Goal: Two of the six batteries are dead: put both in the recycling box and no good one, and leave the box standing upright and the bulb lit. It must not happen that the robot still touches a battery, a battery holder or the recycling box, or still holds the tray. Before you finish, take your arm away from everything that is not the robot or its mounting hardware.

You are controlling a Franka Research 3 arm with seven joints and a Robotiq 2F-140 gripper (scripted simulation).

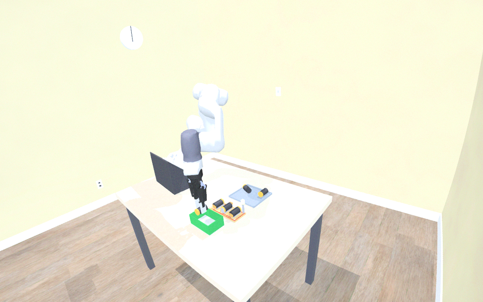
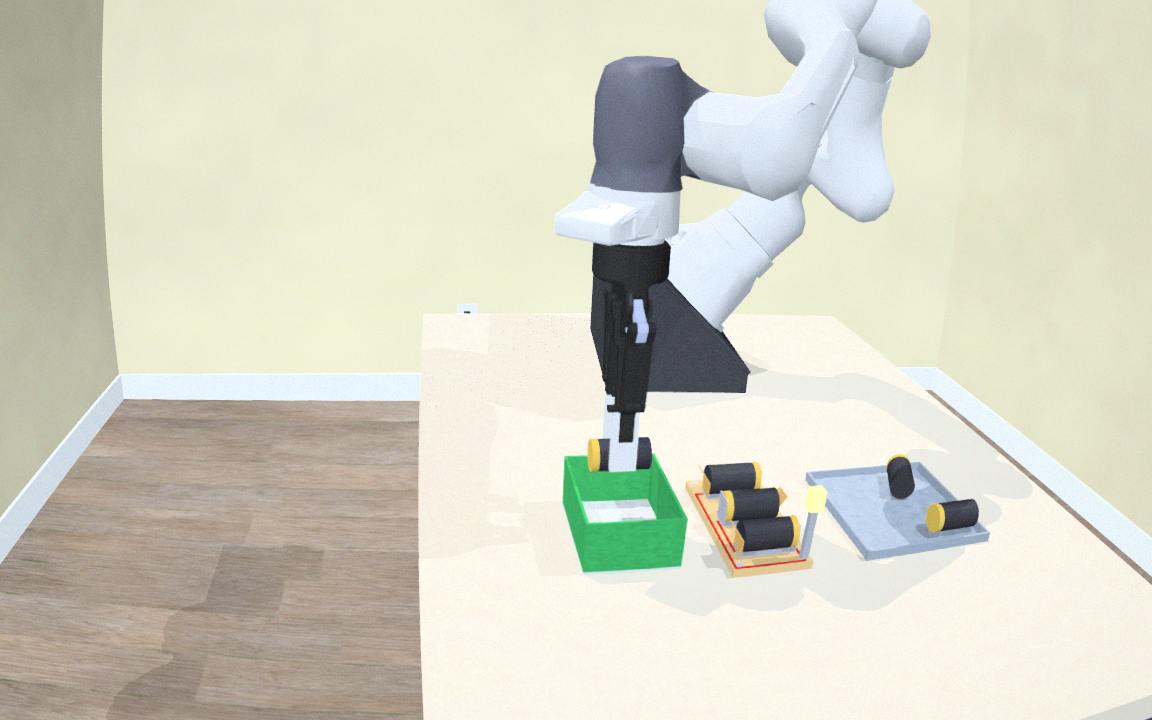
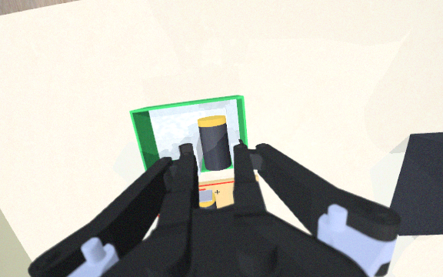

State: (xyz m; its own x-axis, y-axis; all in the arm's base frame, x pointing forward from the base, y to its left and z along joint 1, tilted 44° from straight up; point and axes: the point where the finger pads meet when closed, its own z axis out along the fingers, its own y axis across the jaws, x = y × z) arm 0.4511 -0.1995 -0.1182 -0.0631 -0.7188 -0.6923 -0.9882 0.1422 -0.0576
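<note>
Right now my hand is 30 mm short of the green recycling box and 90 mm above it. The rest, counted from my hand: grey tray 60 mm ahead, 350 mm to the left, 100 mm below.
</note>
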